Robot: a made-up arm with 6 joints.
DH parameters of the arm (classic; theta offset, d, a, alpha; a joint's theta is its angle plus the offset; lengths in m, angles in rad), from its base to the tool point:
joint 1: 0 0.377 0 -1.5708
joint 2: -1.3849 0 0.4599 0
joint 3: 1.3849 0 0.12 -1.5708
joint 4: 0 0.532 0 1.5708
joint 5: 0 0 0.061 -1.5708
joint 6: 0 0.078 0 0
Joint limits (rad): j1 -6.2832..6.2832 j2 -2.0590..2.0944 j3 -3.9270..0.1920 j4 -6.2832..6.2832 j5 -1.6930..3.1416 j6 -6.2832..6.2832
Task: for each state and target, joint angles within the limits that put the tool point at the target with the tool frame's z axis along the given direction. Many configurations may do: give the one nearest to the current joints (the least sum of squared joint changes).
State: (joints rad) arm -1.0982 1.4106 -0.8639 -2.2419 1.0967 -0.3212
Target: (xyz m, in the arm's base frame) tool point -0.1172 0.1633 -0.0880 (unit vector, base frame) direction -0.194 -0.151 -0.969
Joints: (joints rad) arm -1.0431 1.9594 -0.4215 -2.8954 1.5717 -0.3212
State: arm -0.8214 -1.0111 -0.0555 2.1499 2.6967 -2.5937
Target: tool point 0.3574 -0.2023 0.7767 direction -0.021 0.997 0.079
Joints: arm -0.7542 -0.4764 -0.8198 1.4131 2.3364 -2.5937
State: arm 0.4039 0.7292 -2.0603 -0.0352 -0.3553 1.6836
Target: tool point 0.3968 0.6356 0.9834 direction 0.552 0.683 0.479
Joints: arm 1.0435 0.2021 -1.7204 0.2492 -0.5709 1.6836
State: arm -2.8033 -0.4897 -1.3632 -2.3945 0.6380 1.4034
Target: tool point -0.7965 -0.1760 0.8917 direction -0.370 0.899 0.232
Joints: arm -2.8364 0.2825 -1.7983 -1.8100 1.5008 1.4034
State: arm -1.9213 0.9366 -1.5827 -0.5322 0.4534 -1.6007
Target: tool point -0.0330 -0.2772 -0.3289 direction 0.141 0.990 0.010
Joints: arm -1.6930 1.6213 -1.2348 0.0207 1.1944 -1.6007
